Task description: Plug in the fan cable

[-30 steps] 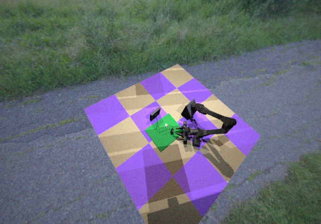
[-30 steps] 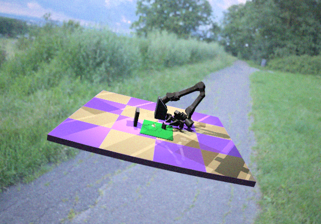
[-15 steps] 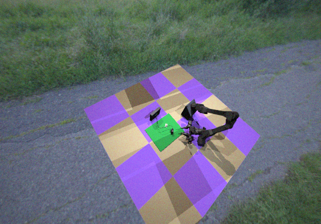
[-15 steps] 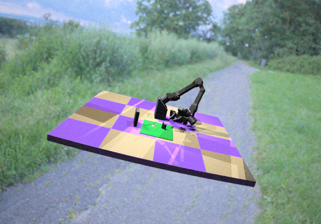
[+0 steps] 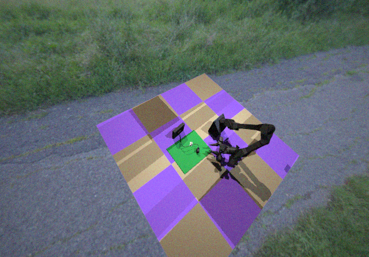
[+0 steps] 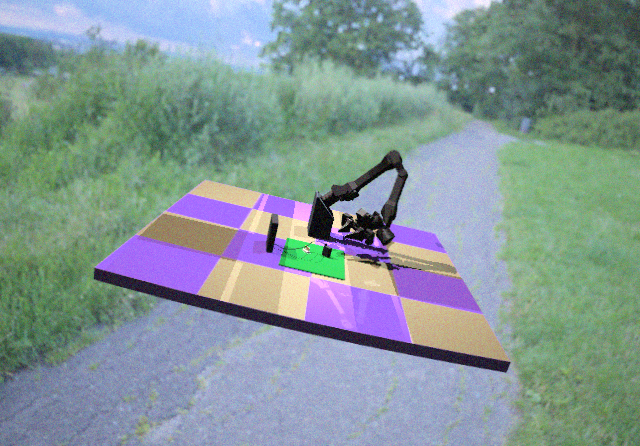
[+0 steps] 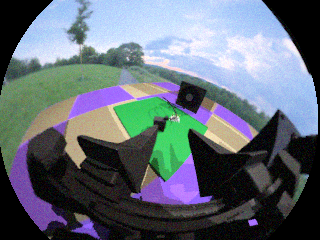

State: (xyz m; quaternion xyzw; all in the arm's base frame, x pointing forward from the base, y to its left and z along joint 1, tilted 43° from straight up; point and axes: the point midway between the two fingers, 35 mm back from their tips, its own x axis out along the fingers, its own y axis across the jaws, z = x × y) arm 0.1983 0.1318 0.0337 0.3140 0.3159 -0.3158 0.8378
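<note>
My gripper tip is 60 mm short of the dark plug, 60 mm above it and 40 mm to the left of it. Also, from my gripper tip: white fan header: 120 mm to the right, 90 mm below, 70 mm ahead; green board: 110 mm ahead, 100 mm below, 90 mm to the right; black fan: 260 mm to the right, 100 mm ahead, 30 mm below.
</note>
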